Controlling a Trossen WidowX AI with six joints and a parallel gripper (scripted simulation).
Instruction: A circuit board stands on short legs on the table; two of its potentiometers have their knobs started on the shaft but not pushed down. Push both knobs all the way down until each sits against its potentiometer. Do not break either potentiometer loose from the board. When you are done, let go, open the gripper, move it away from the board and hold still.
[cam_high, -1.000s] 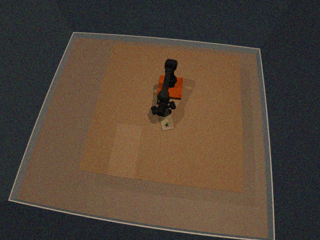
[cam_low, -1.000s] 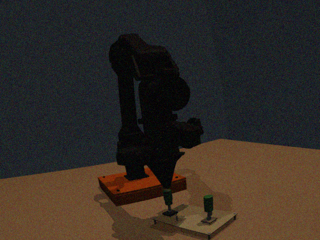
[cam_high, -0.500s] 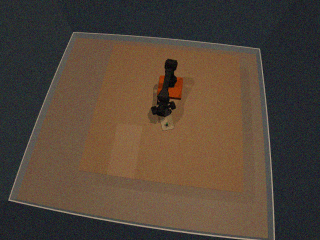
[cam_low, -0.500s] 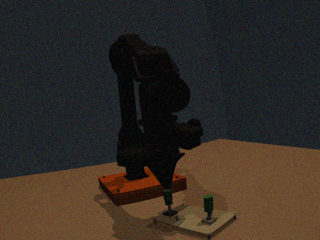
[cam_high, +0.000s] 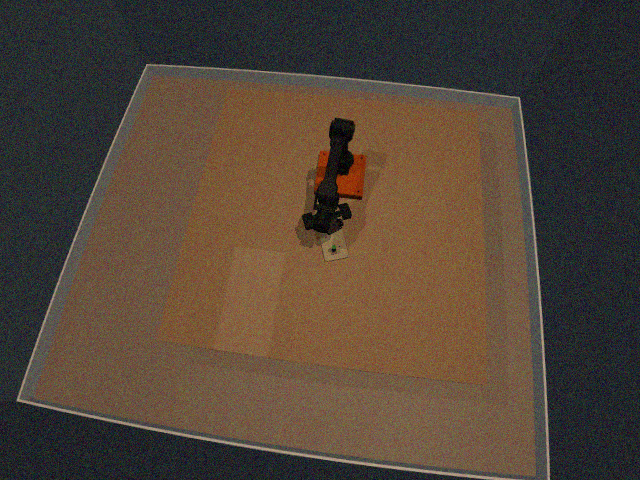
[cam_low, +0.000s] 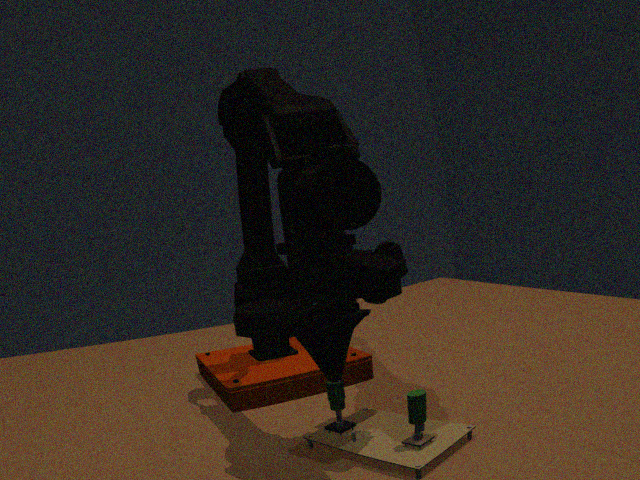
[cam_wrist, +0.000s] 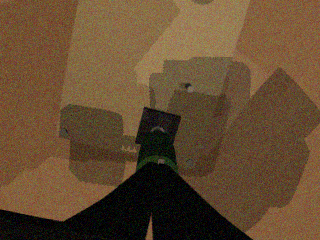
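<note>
My gripper tip is 10 mm above the green knob.
</note>
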